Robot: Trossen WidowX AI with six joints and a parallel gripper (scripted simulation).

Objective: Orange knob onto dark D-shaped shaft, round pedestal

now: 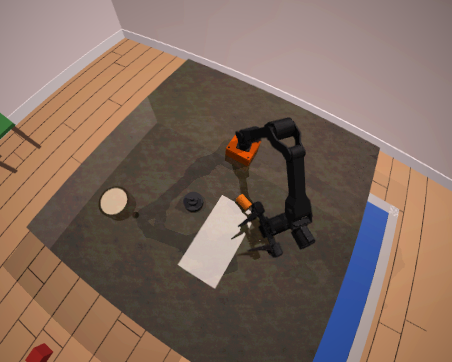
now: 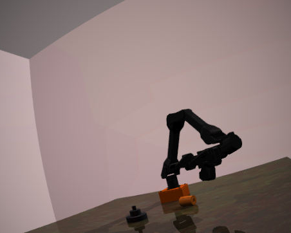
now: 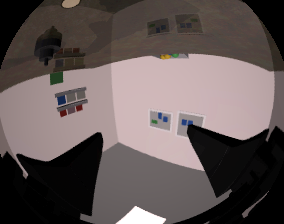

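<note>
Now: the orange knob 17 cm behind my gripper tip, 15 cm below it and 3 cm to the right of it. From my gripper tip the other things lie so: dark round pedestal 23 cm to the right, 14 cm below, 11 cm behind.
</note>
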